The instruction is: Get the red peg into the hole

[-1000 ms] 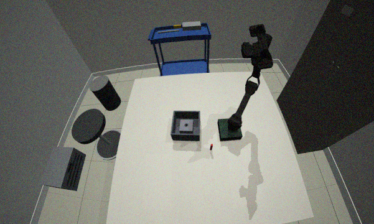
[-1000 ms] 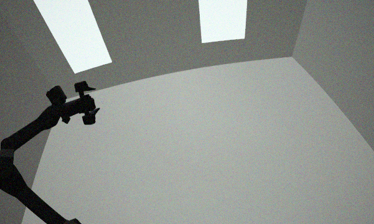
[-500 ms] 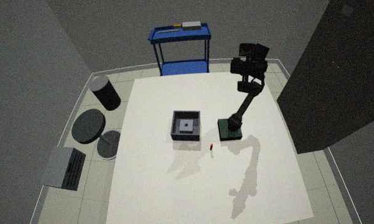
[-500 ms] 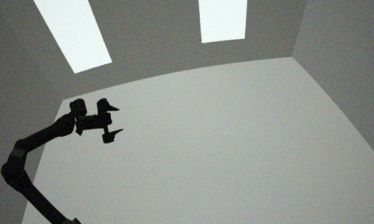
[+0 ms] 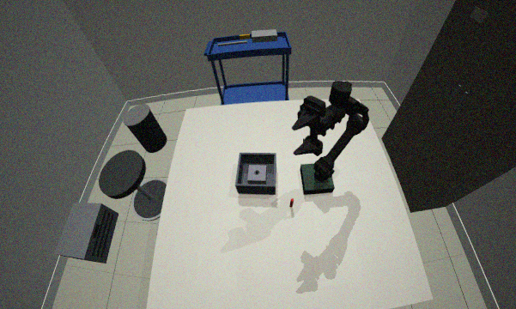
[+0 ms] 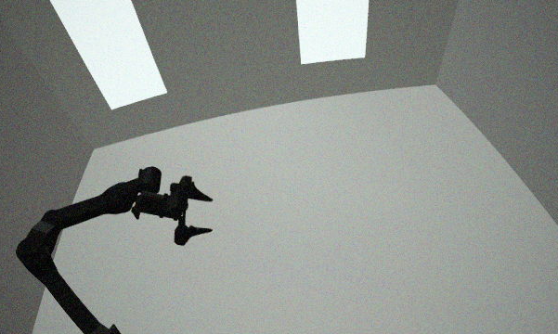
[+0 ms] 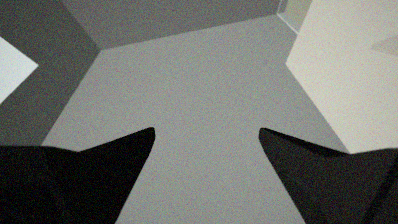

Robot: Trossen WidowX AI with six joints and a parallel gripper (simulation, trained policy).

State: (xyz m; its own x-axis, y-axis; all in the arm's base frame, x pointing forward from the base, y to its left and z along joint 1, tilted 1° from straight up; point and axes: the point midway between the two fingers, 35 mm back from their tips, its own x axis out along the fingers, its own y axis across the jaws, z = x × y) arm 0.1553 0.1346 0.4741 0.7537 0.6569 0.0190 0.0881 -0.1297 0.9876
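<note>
Right now my gripper tip is 30 mm past the red peg, 20 mm to the left of it and 490 mm above it. Also, from my gripper tip: grey plate: 140 mm ahead, 180 mm to the right, 480 mm below; dark box: 140 mm ahead, 180 mm to the right, 500 mm below.
</note>
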